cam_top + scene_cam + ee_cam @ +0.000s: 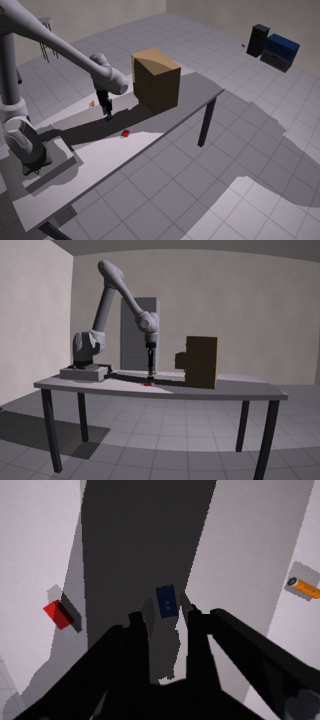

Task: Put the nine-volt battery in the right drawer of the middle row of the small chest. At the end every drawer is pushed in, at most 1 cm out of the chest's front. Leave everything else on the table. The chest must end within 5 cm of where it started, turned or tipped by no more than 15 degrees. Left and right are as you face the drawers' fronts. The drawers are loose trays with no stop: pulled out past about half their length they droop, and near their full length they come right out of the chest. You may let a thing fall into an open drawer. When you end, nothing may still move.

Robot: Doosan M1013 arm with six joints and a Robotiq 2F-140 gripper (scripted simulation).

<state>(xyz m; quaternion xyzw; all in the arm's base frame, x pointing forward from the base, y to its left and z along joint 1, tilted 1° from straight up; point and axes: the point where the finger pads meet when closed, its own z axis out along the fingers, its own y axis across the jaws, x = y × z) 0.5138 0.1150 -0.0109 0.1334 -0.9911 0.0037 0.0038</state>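
Now: hand 50 mm above the blue nine-volt battery and 10 mm past it. The rest, counted from my hand: red block 170 mm to the right, 60 mm below, 60 mm ahead; then small orange thing 200 mm to the left, 60 mm below, 40 mm behind.
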